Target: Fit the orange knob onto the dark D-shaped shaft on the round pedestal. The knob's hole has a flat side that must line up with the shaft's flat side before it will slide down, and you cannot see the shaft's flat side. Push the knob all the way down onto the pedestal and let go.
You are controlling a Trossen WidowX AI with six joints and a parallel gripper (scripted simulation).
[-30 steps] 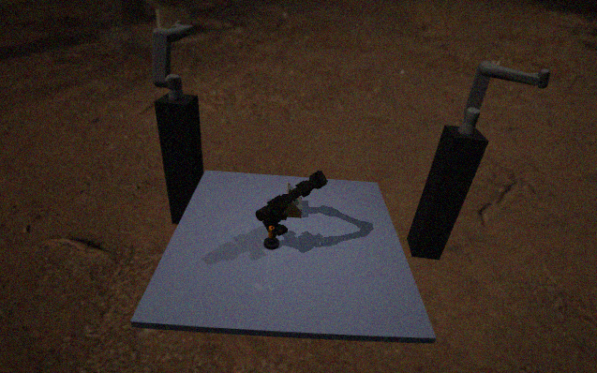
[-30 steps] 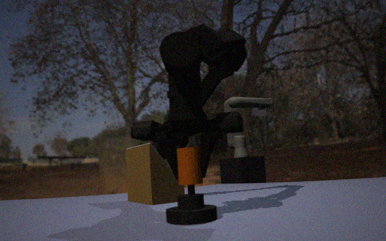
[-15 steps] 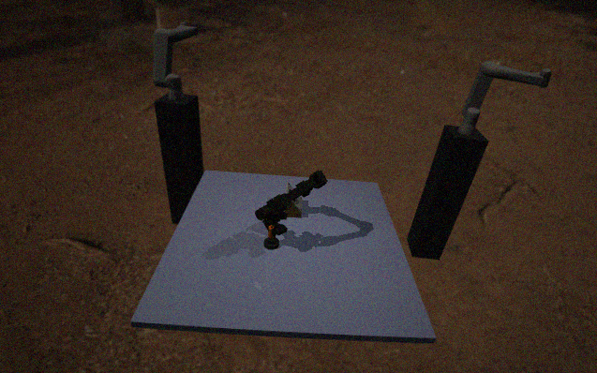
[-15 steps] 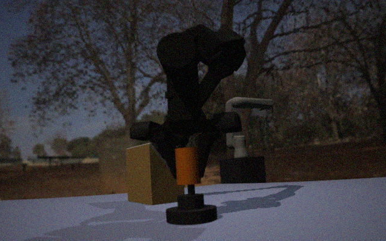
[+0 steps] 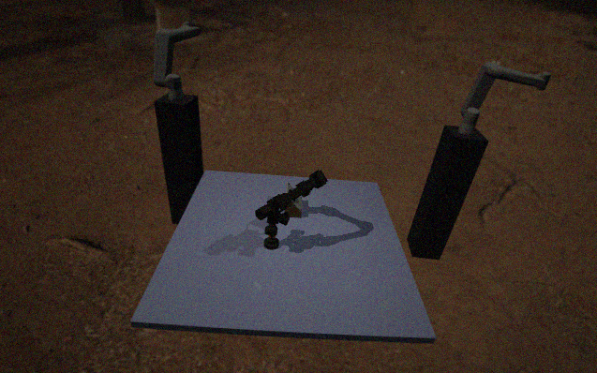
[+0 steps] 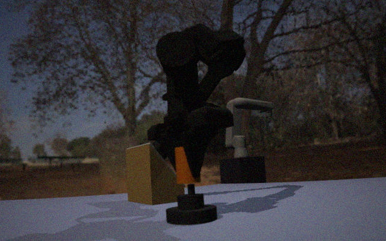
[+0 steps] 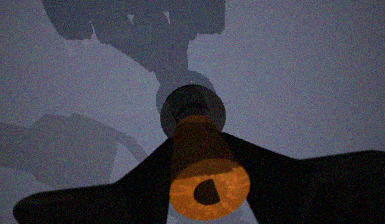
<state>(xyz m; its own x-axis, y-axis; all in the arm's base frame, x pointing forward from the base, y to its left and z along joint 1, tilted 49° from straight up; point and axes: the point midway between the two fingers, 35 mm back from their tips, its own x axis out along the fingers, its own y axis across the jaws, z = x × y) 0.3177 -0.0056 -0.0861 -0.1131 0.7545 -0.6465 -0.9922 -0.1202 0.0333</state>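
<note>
The orange knob is 2 cm above my gripper tip. Also, from my gripper tip: pedestal (4 cm below).
</note>
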